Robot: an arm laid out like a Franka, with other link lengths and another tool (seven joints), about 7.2 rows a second.
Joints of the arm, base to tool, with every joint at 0 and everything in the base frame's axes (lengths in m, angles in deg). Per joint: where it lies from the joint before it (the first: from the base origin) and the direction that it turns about. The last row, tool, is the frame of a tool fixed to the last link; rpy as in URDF.
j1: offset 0 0 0.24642 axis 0 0 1
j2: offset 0 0 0 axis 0 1 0
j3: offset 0 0 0.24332 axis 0 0 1
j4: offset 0.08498 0 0 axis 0 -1 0
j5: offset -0.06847 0 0.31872 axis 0 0 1
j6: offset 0 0 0 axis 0 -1 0
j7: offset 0.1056 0 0 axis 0 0 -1
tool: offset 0.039 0.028 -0.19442 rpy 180 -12.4 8.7
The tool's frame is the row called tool.
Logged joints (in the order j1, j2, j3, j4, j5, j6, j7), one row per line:
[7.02, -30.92, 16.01, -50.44, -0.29, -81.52, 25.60]
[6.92, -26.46, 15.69, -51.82, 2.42, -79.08, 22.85]
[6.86, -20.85, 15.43, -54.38, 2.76, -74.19, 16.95]
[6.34, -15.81, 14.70, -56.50, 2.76, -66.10, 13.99]
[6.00, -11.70, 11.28, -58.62, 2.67, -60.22, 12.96]
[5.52, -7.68, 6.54, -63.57, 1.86, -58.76, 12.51]
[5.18, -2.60, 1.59, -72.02, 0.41, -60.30, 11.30]
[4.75, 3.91, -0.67, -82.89, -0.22, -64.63, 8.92]
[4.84, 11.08, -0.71, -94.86, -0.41, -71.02, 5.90]
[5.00, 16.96, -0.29, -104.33, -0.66, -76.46, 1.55]
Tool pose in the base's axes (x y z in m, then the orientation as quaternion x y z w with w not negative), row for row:
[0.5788, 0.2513, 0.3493, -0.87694, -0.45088, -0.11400, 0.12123]
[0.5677, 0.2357, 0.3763, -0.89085, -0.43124, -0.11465, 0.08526]
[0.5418, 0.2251, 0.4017, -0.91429, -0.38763, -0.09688, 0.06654]
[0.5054, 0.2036, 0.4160, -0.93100, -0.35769, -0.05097, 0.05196]
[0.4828, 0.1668, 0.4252, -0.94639, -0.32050, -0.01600, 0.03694]
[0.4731, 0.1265, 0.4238, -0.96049, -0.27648, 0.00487, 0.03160]
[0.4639, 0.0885, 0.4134, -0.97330, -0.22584, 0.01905, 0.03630]
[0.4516, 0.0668, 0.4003, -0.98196, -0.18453, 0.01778, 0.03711]
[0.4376, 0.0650, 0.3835, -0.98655, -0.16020, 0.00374, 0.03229]
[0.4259, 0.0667, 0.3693, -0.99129, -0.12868, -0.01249, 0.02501]
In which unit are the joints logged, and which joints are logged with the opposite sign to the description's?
The joints are logged in degrees. Opposite sign: j2, j5, j6, j7.
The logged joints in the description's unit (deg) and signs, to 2 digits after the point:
[7.02, 30.92, 16.01, -50.44, 0.29, 81.52, -25.60]
[6.92, 26.46, 15.69, -51.82, -2.42, 79.08, -22.85]
[6.86, 20.85, 15.43, -54.38, -2.76, 74.19, -16.95]
[6.34, 15.81, 14.70, -56.50, -2.76, 66.10, -13.99]
[6.00, 11.70, 11.28, -58.62, -2.67, 60.22, -12.96]
[5.52, 7.68, 6.54, -63.57, -1.86, 58.76, -12.51]
[5.18, 2.60, 1.59, -72.02, -0.41, 60.30, -11.30]
[4.75, -3.91, -0.67, -82.89, 0.22, 64.63, -8.92]
[4.84, -11.08, -0.71, -94.86, 0.41, 71.02, -5.90]
[5.00, -16.96, -0.29, -104.33, 0.66, 76.46, -1.55]

